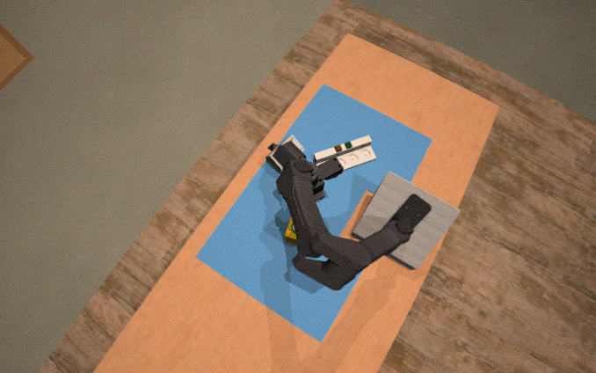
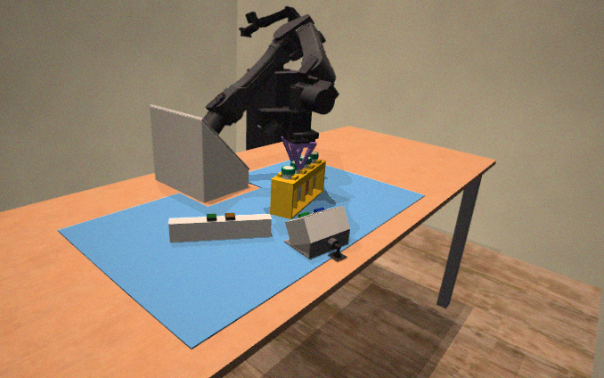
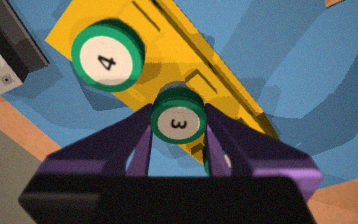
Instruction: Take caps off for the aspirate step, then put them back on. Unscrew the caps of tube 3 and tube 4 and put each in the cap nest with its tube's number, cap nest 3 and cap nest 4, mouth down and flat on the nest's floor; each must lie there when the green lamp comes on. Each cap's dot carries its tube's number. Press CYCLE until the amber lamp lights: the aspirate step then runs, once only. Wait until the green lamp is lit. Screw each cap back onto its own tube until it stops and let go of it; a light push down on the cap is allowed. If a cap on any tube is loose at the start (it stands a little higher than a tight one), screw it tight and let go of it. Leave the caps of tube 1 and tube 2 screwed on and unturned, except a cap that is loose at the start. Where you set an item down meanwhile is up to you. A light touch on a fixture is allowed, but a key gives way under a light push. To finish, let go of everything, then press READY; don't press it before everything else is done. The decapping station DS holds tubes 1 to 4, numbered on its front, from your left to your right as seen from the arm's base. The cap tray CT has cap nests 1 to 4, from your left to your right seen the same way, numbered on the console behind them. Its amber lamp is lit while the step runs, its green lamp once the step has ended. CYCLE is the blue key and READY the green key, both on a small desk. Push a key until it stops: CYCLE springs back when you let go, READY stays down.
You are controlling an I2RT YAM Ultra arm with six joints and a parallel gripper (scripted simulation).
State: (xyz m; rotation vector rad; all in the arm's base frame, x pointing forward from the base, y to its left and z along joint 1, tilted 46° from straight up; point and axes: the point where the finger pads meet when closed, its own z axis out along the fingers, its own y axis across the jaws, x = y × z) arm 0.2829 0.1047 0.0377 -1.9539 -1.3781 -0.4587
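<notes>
My gripper is now right at the cap 3. The rest, counted from my hand: cap 4: 2 cm ahead, 5 cm to the right; then blue key: 16 cm ahead, 8 cm to the right, 5 cm below; then cap 2: 2 cm behind, 5 cm to the left.
</notes>
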